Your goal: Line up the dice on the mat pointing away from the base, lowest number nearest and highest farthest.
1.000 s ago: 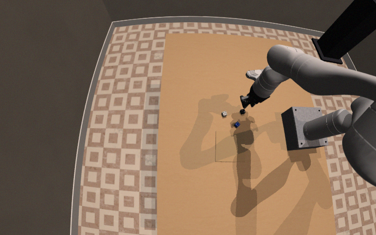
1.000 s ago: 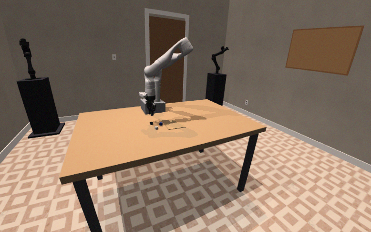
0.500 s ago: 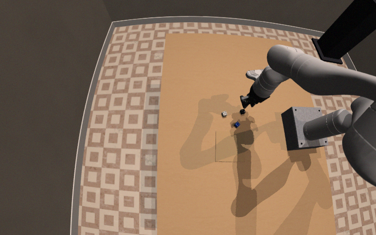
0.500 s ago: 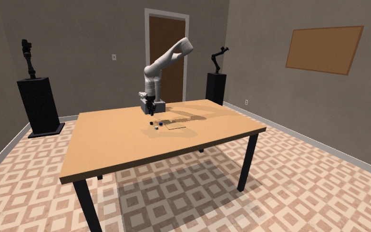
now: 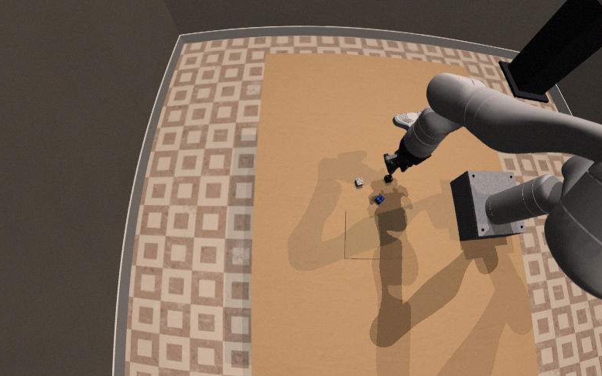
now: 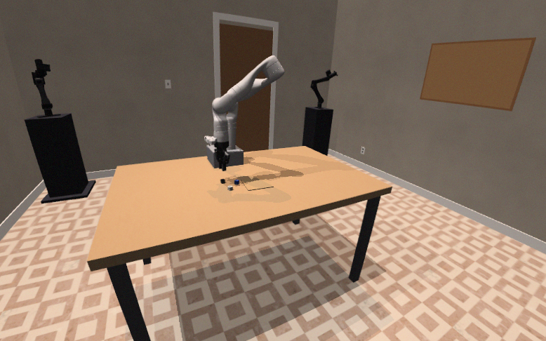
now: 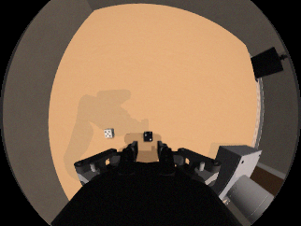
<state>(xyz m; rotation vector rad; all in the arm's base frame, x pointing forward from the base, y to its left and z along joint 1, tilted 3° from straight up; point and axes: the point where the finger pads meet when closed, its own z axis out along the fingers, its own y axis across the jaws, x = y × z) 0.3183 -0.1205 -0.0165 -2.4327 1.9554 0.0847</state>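
Right now my hand is 8 cm above the black die. Round my hand: blue die 3 cm ahead, 7 cm to the left, 8 cm below; then mat 7 cm ahead, 17 cm to the left, 9 cm below; then white die 9 cm ahead, 1 cm to the left, 8 cm below.
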